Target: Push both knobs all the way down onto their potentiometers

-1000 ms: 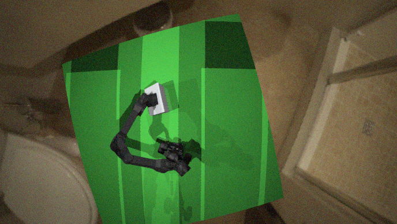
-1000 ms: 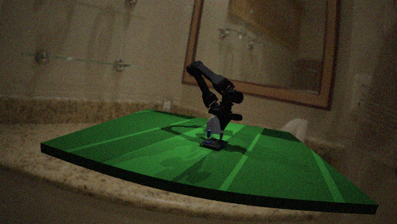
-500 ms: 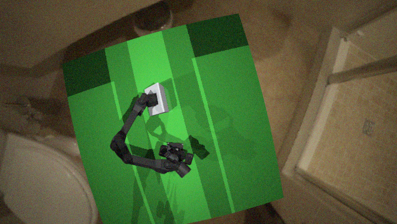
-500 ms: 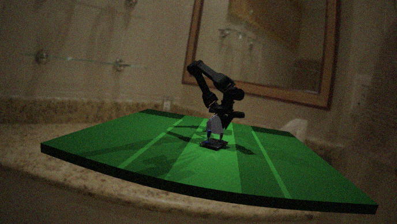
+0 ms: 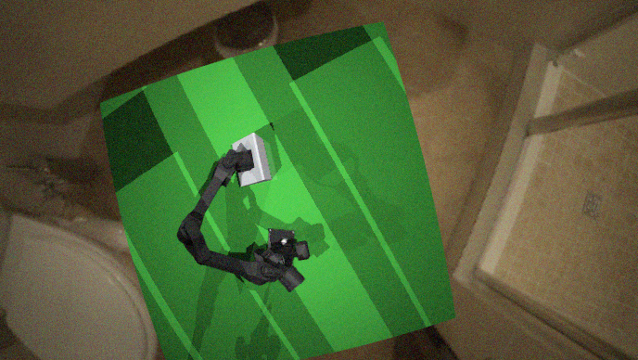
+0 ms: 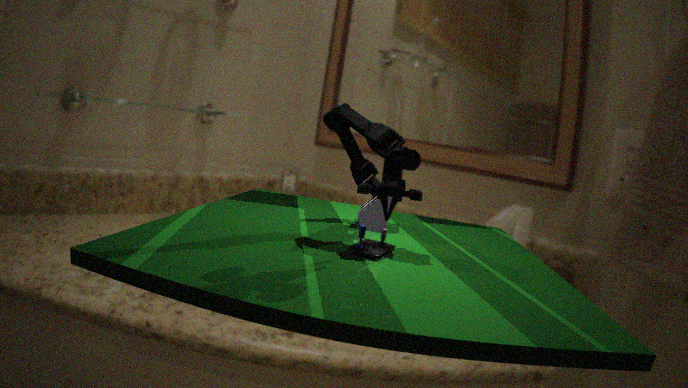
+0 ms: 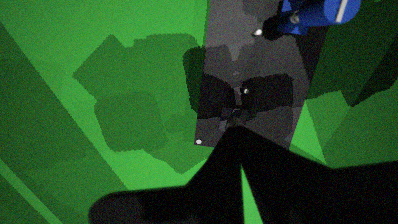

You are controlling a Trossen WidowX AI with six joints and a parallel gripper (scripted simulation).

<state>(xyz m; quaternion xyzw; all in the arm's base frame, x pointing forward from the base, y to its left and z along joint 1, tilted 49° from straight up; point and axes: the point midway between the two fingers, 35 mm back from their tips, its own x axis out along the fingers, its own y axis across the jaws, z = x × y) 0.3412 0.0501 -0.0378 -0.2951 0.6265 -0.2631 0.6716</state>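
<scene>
The grey knob lies 2 cm behind my gripper tip and 5 cm below it. Also, from my gripper tip: blue knob (6 cm ahead, 6 cm to the right, 3 cm below).
</scene>
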